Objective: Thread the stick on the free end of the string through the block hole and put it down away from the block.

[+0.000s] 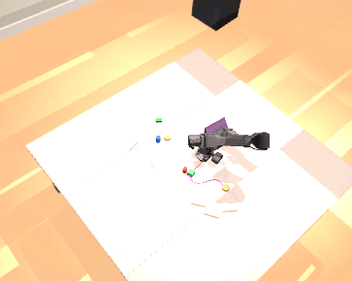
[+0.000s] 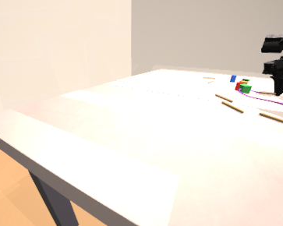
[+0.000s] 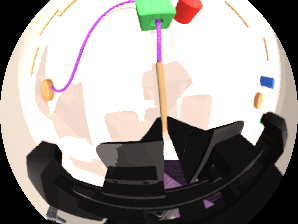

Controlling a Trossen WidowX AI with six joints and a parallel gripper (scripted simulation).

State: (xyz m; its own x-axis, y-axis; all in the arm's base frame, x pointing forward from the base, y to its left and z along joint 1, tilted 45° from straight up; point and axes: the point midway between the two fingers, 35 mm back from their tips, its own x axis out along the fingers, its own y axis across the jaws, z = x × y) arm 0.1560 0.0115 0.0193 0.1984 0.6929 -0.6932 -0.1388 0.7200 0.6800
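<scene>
Now: gripper tip 4 cm short of the thin wooden stick, 1 cm to the right of it and 1 cm below it. Round my gripper tip: round wooden button (5 cm ahead, 20 cm to the left, 1 cm above); then red piece (13 cm ahead, 2 cm to the right, 2 cm above); then green cube (12 cm ahead, 2 cm to the left, 2 cm above).
</scene>
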